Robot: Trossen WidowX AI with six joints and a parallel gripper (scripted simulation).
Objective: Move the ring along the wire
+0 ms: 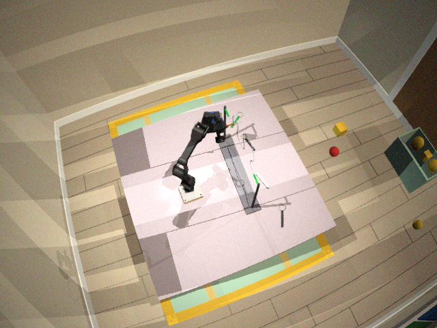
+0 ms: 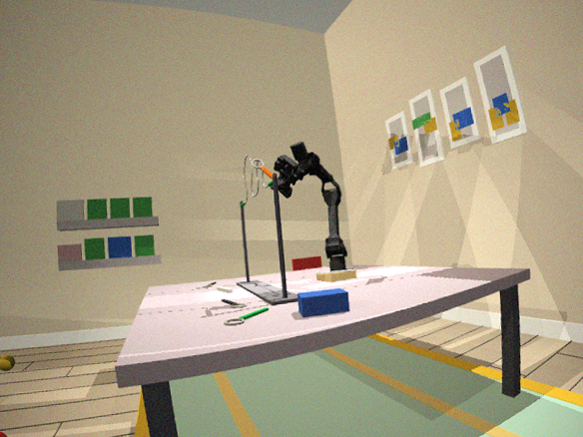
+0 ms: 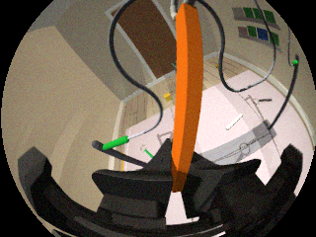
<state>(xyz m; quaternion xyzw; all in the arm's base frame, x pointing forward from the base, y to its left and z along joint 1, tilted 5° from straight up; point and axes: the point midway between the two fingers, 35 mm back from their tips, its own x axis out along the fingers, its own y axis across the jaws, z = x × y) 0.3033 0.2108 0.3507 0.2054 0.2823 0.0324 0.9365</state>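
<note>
My gripper tip is now 10 mm short of the orange-handled ring, 50 mm to the left of it and 80 mm below it. From my gripper tip the other things lie so: white stick (190 mm ahead, 250 mm to the right, 390 mm below); blue block (30 mm behind, 350 mm to the left, 370 mm below); green-handled ring (170 mm ahead, 310 mm to the left, 390 mm below).
</note>
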